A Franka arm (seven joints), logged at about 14 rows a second.
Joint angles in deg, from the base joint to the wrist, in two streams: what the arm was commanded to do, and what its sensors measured. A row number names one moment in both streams.
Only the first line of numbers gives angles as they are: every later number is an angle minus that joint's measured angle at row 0.
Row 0, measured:
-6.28 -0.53 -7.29 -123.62 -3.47 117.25 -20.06
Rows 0 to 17, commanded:
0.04 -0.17 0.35 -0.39 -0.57 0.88 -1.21
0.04 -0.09 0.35 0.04 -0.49 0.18 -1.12
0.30 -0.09 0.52 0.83 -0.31 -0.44 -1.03
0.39 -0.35 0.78 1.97 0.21 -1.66 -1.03
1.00 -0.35 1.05 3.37 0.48 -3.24 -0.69
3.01 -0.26 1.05 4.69 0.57 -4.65 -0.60
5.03 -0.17 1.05 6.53 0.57 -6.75 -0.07
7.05 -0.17 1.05 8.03 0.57 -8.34 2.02
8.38 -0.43 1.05 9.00 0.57 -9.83 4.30
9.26 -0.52 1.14 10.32 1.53 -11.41 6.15
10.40 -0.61 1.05 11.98 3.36 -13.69 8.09
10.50 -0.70 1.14 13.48 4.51 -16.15 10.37
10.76 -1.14 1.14 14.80 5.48 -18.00 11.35
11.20 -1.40 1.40 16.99 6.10 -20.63 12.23
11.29 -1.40 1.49 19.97 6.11 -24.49 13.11
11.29 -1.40 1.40 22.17 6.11 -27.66 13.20
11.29 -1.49 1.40 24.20 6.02 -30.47 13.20
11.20 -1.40 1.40 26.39 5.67 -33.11 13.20
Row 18, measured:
11.33 -1.69 1.30 22.35 5.32 -28.71 12.12
